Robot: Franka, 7 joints.
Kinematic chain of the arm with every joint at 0, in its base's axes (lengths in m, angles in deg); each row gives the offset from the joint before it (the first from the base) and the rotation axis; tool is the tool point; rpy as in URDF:
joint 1: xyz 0 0 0.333 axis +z
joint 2: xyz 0 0 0 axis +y
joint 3: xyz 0 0 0.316 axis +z
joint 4: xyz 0.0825 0 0 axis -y
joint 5: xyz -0.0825 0 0.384 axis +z
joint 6: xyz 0 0 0 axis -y
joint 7: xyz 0.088 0 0 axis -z
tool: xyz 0 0 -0.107 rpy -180 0 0
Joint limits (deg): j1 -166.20..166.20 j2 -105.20..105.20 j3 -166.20..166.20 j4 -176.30..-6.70 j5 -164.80..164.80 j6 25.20..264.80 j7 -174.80..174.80
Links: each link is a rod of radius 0.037 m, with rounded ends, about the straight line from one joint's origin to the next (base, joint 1, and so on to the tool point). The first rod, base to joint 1, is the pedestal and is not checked.
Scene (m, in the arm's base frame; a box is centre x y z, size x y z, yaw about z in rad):
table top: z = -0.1
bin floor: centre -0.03 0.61 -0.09 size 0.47 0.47 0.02 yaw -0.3
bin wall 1: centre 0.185 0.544 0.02 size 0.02 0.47 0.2 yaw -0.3
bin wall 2: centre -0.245 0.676 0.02 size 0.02 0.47 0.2 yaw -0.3
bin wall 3: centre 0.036 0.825 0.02 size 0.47 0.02 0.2 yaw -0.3
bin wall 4: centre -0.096 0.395 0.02 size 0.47 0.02 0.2 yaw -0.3
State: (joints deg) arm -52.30 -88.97 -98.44 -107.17 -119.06 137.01 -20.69
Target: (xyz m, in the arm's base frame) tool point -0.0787 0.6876 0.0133
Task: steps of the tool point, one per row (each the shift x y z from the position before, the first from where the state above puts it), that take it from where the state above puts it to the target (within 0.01 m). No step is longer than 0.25 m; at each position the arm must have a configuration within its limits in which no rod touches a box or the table.
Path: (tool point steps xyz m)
1: -0.0272 0.2045 -0.0230
2: 0.0418 0.2169 -0.0103
3: 0.1167 0.2012 0.0061
4: 0.1841 0.1547 0.0247
5: 0.2308 0.0820 0.0443
6: 0.0053 0.0154 -0.0793
7: -0.0003 0.0008 -0.0916
8: -0.0050 -0.0162 -0.0985

